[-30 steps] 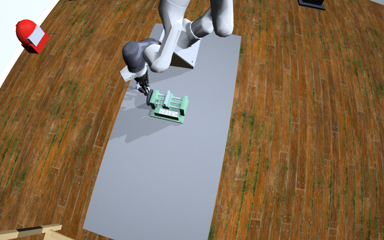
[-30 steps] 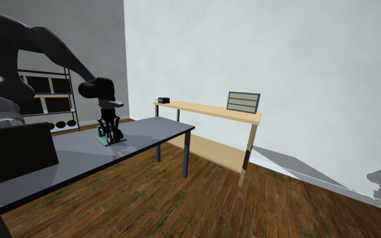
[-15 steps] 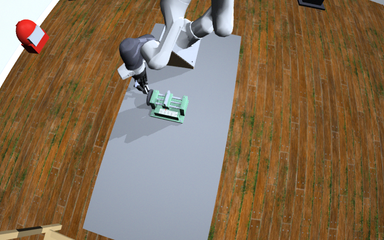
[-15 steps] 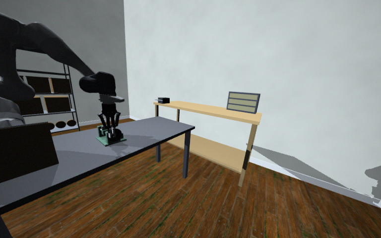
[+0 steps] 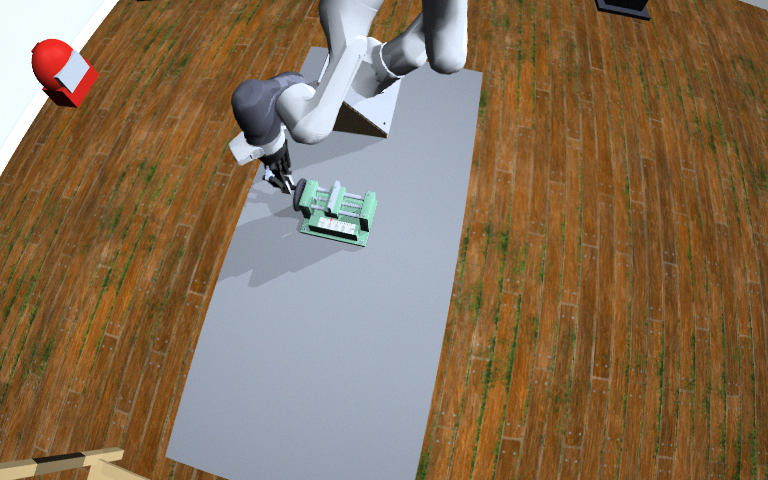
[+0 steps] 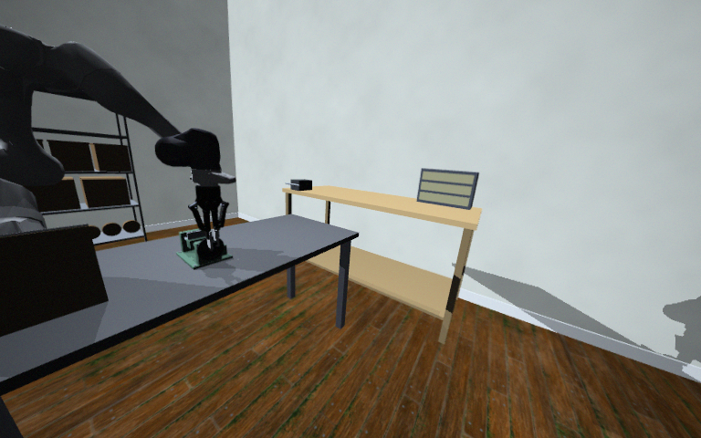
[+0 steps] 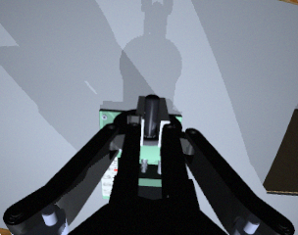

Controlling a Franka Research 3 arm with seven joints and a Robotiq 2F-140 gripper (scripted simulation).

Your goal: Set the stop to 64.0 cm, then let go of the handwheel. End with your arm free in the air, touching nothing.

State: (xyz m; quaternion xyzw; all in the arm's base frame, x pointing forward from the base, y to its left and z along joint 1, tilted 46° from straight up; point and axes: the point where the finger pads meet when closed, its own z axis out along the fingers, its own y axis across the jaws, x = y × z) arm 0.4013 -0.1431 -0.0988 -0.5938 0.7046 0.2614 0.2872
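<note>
The stop carriage is 140 mm to the left of my hand, 40 mm below it and 30 mm ahead of it. Also, from my hand: dark handwheel (30 mm below, 20 mm to the left).
</note>
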